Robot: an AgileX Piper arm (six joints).
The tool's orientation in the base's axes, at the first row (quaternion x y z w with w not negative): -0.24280 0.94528 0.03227 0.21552
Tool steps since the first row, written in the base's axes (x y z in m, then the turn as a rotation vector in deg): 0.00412 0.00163 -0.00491 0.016 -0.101 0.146; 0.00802 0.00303 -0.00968 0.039 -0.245 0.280; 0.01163 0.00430 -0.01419 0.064 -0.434 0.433; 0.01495 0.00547 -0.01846 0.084 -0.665 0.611; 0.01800 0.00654 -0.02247 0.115 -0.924 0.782; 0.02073 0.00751 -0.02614 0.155 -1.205 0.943; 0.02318 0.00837 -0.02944 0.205 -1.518 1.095; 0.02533 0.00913 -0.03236 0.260 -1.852 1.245; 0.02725 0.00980 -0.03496 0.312 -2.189 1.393; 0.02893 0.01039 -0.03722 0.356 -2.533 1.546; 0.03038 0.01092 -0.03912 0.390 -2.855 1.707; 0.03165 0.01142 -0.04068 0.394 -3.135 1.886; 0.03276 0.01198 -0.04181 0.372 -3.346 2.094
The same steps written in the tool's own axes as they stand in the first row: -0.00190 -0.00030 0.00633 -0.029 -0.103 -0.143; -0.00358 -0.00070 0.01240 -0.040 -0.246 -0.279; -0.00509 -0.00110 0.01811 -0.041 -0.431 -0.439; -0.00642 -0.00145 0.02347 -0.029 -0.652 -0.630; -0.00761 -0.00178 0.02847 -0.010 -0.902 -0.816; -0.00864 -0.00205 0.03302 0.015 -1.175 -0.992; -0.00956 -0.00231 0.03711 0.051 -1.481 -1.162; -0.01036 -0.00253 0.04072 0.092 -1.807 -1.332; -0.01108 -0.00274 0.04394 0.139 -2.135 -1.501; -0.01171 -0.00291 0.04674 0.192 -2.465 -1.679; -0.01228 -0.00305 0.04912 0.241 -2.771 -1.865; -0.01285 -0.00314 0.05111 0.286 -3.028 -2.072; -0.01350 -0.00313 0.05266 0.310 -3.212 -2.304
